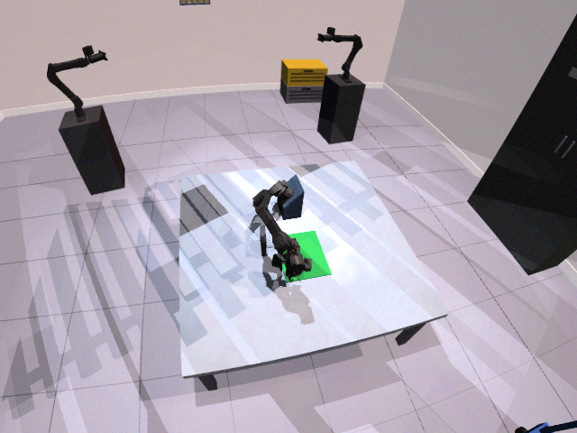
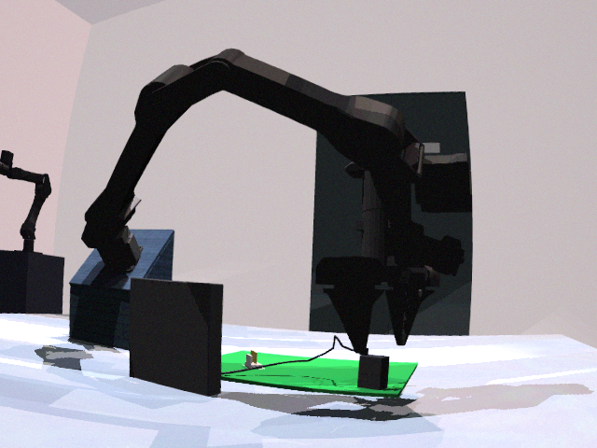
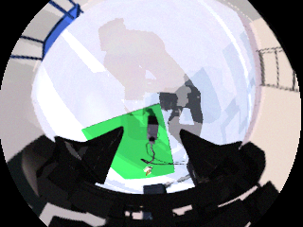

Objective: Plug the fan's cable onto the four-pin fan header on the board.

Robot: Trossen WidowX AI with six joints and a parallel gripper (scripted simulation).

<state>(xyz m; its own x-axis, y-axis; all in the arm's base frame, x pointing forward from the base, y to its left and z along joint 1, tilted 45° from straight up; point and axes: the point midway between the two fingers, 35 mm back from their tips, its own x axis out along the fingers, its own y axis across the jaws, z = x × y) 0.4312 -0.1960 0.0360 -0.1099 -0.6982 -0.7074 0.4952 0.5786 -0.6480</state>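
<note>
My gripper tip is now 3 cm above the black plug and 1 cm past it. Round my gripper tip: black fan block 22 cm behind, 6 cm to the right, 1 cm above; then green board 11 cm to the left, 11 cm behind, 6 cm below.
</note>
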